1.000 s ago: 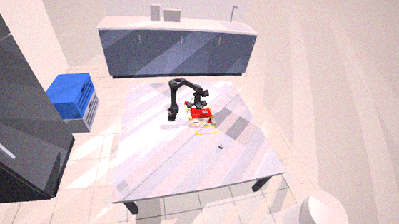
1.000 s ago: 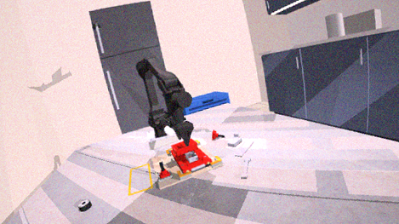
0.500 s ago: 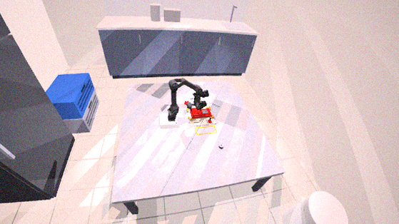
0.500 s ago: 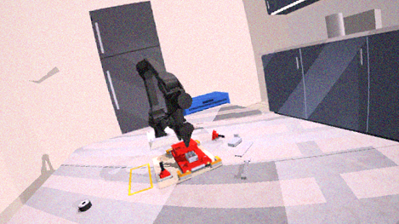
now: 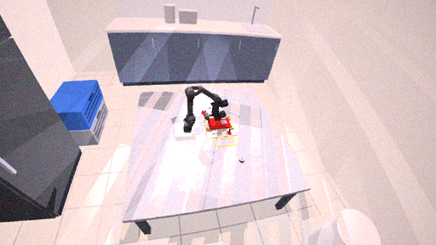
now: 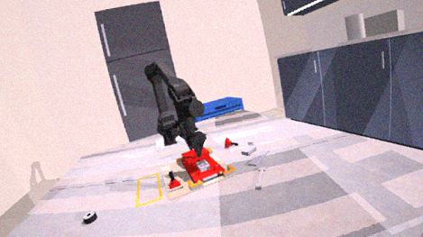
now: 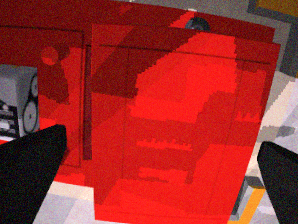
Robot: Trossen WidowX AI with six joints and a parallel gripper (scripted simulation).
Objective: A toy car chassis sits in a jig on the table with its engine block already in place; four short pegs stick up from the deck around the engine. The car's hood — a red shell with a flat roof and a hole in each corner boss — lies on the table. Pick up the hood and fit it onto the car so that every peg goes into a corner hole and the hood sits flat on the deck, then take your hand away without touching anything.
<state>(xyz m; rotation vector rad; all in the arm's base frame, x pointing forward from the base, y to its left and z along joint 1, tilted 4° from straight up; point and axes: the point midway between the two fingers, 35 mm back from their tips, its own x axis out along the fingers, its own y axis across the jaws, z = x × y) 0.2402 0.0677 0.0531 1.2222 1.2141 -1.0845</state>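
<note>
Now: gripper tip right at the red hood. From my gripper tip the other things lie so: black ring (140 mm ahead, 400 mm to the right, 40 mm below); engine block (90 mm ahead, 20 mm below).
</note>
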